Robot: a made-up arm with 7 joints. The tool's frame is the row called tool.
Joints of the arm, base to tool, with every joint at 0 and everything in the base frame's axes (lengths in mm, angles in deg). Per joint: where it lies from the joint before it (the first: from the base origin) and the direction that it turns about. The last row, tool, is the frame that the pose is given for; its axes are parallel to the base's.
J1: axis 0 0 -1 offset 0 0 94.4
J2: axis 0 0 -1 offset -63.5 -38 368.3
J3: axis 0 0 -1 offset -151.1 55.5 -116.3
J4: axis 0 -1 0 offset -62.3 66.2 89.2
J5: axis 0 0 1 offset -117 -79.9 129.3
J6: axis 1 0 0 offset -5.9 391.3 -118.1
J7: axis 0 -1 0 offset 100.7 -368.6 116
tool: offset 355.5 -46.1 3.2
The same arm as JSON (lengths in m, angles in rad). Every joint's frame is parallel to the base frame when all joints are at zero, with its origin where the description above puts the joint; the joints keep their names.
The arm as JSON. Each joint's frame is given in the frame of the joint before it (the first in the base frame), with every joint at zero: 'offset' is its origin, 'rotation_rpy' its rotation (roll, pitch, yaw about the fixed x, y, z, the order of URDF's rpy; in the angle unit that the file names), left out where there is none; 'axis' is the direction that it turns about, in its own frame. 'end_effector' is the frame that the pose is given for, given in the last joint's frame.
{"length_unit": "m", "angle_unit": "rad", "chain": [
  {"id": "J1", "offset": [0.0, 0.0, 0.0944], "axis": [0.0, 0.0, -1.0]},
  {"id": "J2", "offset": [-0.0635, -0.038, 0.3683], "axis": [0.0, 0.0, -1.0]},
  {"id": "J3", "offset": [-0.1511, 0.0555, -0.1163], "axis": [0.0, 0.0, -1.0]},
  {"id": "J4", "offset": [-0.0623, 0.0662, 0.0892], "axis": [0.0, -1.0, 0.0]},
  {"id": "J5", "offset": [-0.117, -0.0799, 0.1293], "axis": [0.0, 0.0, 1.0]},
  {"id": "J6", "offset": [-0.0059, 0.3913, -0.1181], "axis": [1.0, 0.0, 0.0]},
  {"id": "J7", "offset": [0.1007, -0.3686, 0.116], "axis": [0.0, -1.0, 0.0]}
], "end_effector": {"offset": [0.3555, -0.0461, 0.0032]}}

